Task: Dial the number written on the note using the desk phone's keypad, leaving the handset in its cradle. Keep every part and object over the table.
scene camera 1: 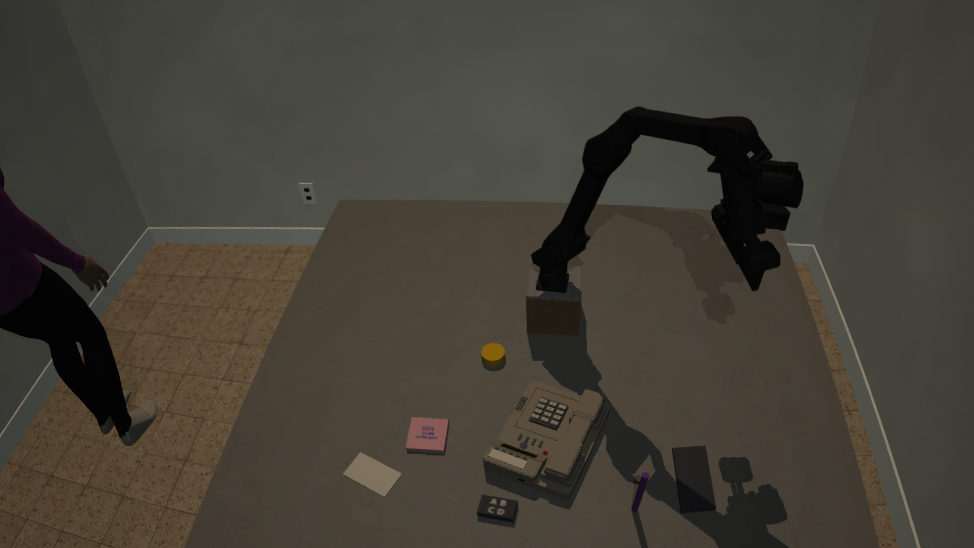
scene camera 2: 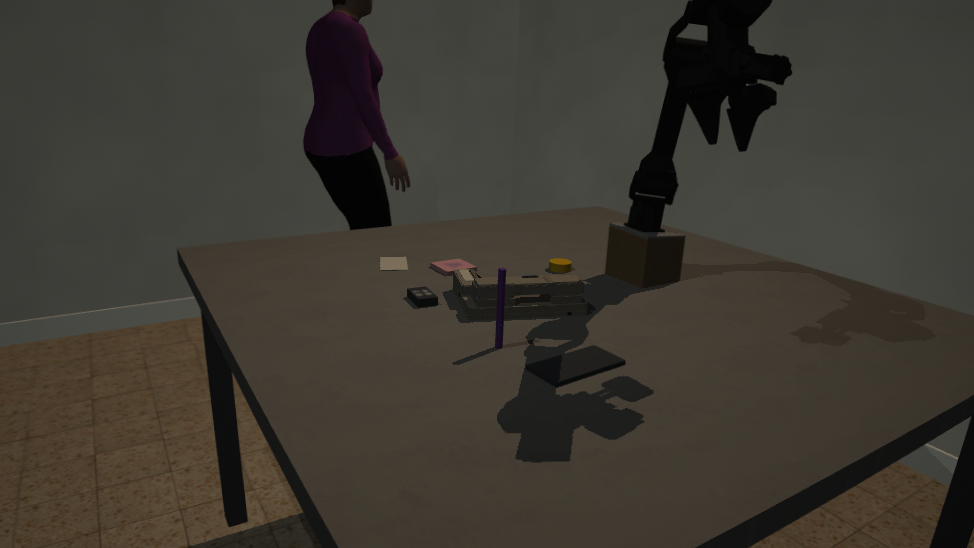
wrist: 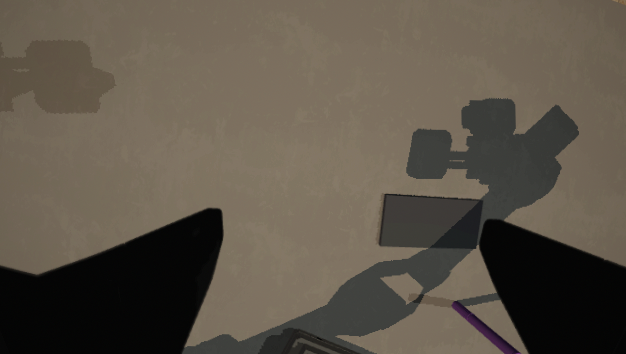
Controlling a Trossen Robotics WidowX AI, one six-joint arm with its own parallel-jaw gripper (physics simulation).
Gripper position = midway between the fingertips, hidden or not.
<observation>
In view: my gripper (scene camera 2: 728,147), a dark flat slab (scene camera 1: 695,491), a pink note pad (scene camera 1: 425,434), a cream paper (scene camera 1: 365,470), a handset (scene camera 1: 566,456) and a desk phone (scene camera 1: 523,449).
The dark flat slab also shows in scene camera 2 (scene camera 2: 560,370) and in the wrist view (wrist: 407,221). My gripper also shows in scene camera 1 (scene camera 1: 746,276) and in the wrist view (wrist: 354,228). The desk phone also shows in scene camera 2 (scene camera 2: 542,305). The wrist view misses the pink note pad: it is out of frame. The wrist view does not show the cream paper: it is out of frame.
</observation>
